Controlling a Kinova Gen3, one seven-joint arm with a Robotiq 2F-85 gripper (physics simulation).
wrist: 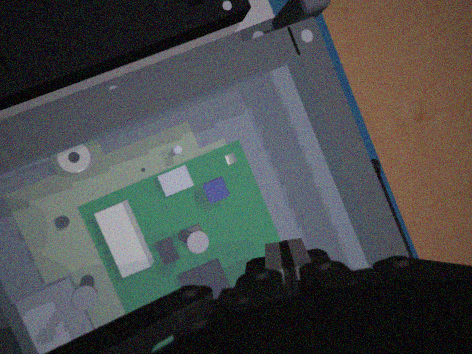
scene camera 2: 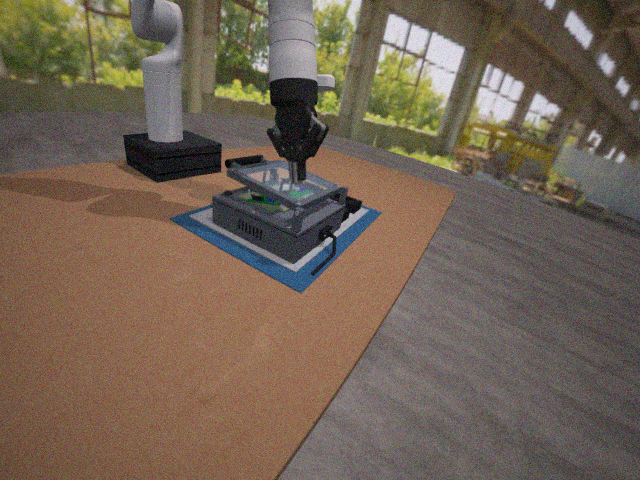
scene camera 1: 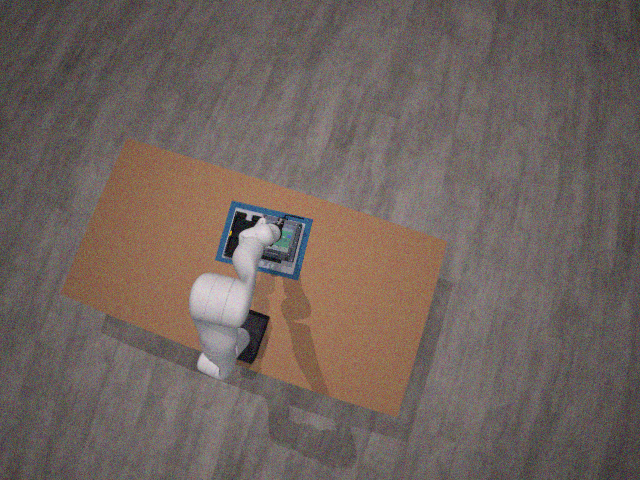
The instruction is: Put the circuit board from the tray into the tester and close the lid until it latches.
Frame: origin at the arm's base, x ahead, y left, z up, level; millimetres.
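Seen in the pictures: gripper, between the fingertips: (wrist: 286, 267) (scene camera 2: 298, 183); arm's base, origin of its link: (scene camera 2: 166, 138) (scene camera 1: 239, 338).
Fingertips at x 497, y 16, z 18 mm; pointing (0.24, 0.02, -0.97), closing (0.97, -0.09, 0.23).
Note:
Offsets run from my fingertips to a thing's top centre. "spot": to the spot under its first point. Level surfaces: height alone.
The grey tester {spot: dx -22, dy -85, dz -70 mm} (scene camera 2: 248, 227) sits on the blue-bordered mat {dz -101 mm} (scene camera 2: 299, 281) (scene camera 1: 305, 253). Its clear lid {spot: dx -40, dy -55, dz +4 mm} (scene camera 2: 258, 178) is tilted, with the end that carries the black handle {dx -130, dy -13, dz +15 mm} (scene camera 2: 245, 160) raised above the body. The green circuit board (wrist: 250, 210) (scene camera 1: 285, 238) shows inside the tester through the lid. My gripper (scene camera 2: 297, 178) (wrist: 286, 267) is shut and empty, pointing down with its fingertips close over the lid. Whether they touch the lid, I cannot tell. The black tray (scene camera 1: 235, 245) (wrist: 100, 40) lies beside the tester, partly hidden by the arm in the first scene view.
A black cable {spot: dx +91, dy +10, dz -89 mm} (scene camera 2: 333, 248) comes out of the tester's side and bends down onto the mat. The arm's black base (scene camera 2: 175, 160) stands on the orange-brown table {dz -103 mm} (scene camera 2: 155, 310) behind the tester in the second scene view. The table's edge runs to the right of the mat.

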